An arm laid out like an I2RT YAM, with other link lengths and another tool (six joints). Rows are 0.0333 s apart.
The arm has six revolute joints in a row. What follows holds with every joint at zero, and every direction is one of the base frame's. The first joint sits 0.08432 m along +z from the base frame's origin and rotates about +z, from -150 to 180 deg. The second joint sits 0.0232 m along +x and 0.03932 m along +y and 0.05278 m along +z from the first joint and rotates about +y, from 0 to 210 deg. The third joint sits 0.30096 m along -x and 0.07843 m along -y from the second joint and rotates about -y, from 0 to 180 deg. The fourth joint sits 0.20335 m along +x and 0.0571 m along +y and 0.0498 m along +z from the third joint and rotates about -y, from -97 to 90 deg. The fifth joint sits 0.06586 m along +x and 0.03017 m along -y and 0.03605 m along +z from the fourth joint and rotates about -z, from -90 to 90 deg. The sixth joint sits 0.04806 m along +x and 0.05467 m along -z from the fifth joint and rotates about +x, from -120 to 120 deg. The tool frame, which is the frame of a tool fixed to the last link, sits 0.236 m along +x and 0.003 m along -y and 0.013 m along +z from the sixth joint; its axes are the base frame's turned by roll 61.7, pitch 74.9 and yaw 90 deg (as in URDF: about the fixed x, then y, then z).
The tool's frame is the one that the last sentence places.
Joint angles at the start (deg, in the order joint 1, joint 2, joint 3, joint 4, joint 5, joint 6):
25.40, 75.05, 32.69, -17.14, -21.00, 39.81
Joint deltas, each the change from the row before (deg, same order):
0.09, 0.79, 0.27, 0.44, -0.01, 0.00
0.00, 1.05, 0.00, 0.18, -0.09, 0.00
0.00, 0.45, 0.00, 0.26, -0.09, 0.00
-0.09, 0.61, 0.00, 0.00, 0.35, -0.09
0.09, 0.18, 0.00, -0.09, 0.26, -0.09
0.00, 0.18, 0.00, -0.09, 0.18, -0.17
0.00, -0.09, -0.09, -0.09, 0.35, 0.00
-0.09, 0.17, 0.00, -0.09, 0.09, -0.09
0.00, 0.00, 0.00, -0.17, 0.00, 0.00
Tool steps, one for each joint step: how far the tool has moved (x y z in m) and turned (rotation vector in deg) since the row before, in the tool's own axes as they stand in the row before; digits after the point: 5 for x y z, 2 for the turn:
-0.00123, 0.00018, 0.00244, 0.05, 0.11, 0.01
0.00119, -0.00410, 0.00132, 0.61, 0.33, 0.53
0.00009, -0.00089, 0.00109, 0.09, 0.12, 0.14
-0.00101, -0.00388, -0.00027, 0.67, -0.11, 0.17
-0.00007, -0.00175, -0.00030, 0.35, 0.02, -0.07
-0.00016, -0.00164, -0.00034, 0.31, 0.04, -0.07
-0.00080, -0.00146, -0.00103, 0.27, -0.22, -0.08
-0.00023, -0.00149, -0.00039, 0.25, -0.02, 0.07
0.00059, -0.00070, -0.00041, 0.13, 0.05, 0.10

